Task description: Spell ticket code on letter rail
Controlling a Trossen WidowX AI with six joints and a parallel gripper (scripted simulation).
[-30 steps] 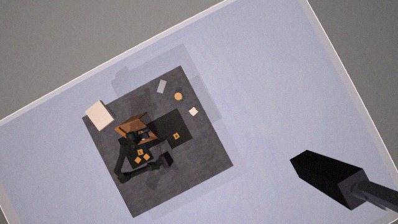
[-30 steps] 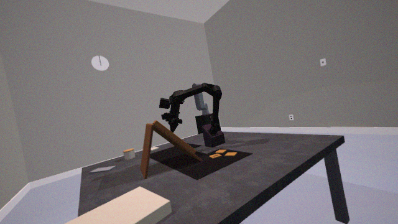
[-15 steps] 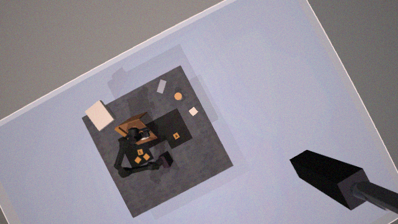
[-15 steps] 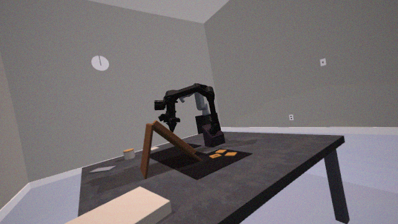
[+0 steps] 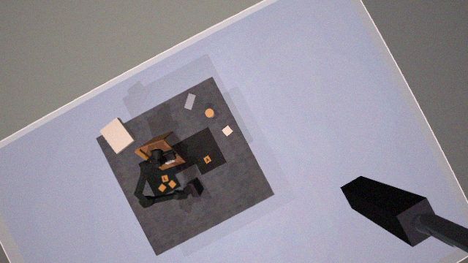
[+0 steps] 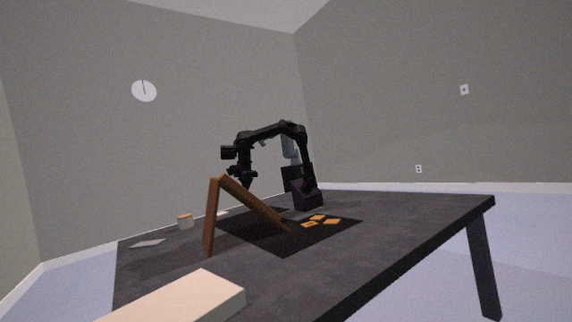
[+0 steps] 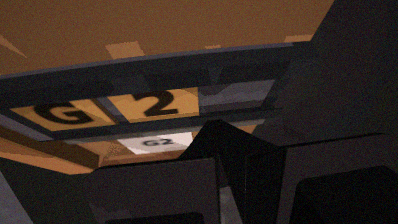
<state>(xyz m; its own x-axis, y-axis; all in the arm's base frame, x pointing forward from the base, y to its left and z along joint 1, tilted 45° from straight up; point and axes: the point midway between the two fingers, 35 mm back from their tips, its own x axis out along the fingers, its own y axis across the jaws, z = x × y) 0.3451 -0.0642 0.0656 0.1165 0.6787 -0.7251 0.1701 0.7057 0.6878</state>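
The letter tile lies 2 cm ahead of my gripper tip, 3 cm to the left of it and 2 cm below it. Also, from my gripper tip: grey card (38 cm ahead, 36 cm to the right, 16 cm below); then white ticket (3 cm behind, 6 cm to the left, 9 cm below); then black mat (14 cm behind, 17 cm below).
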